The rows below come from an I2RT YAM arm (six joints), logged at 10 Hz.
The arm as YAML. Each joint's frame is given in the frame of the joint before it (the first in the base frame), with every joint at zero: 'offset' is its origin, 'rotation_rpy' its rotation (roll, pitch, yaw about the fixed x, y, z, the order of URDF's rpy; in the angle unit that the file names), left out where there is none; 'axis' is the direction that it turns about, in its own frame. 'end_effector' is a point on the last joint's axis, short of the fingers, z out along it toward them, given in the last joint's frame.
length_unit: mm
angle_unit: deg
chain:
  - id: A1
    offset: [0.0, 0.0, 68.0]
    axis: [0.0, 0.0, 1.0]
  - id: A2
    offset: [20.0, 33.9, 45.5]
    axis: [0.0, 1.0, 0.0]
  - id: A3
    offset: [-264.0, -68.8, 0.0]
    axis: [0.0, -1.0, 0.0]
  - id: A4
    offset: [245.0, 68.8, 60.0]
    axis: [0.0, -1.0, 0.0]
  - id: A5
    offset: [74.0, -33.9, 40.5]
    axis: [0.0, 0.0, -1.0]
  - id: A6
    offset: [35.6, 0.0, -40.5]
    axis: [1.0, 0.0, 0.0]
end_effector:
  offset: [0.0, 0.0, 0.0]
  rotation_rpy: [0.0, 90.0, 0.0]
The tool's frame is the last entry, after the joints.
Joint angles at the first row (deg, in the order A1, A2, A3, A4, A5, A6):
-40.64, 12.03, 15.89, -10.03, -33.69, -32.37
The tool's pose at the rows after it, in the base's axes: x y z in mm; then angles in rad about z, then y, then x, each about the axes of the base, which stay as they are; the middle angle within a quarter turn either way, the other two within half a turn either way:
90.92, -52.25, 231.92, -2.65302, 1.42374, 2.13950
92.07, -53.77, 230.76, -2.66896, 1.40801, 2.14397
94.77, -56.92, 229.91, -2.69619, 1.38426, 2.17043
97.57, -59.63, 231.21, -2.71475, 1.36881, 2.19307
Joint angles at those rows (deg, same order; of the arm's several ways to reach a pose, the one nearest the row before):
-40.67, 10.57, 15.25, -10.11, -33.43, -32.70
-40.67, 11.28, 15.17, -9.88, -32.67, -33.67
-40.72, 13.13, 15.31, -9.24, -31.67, -34.31
-40.65, 15.10, 15.85, -8.58, -30.96, -34.50

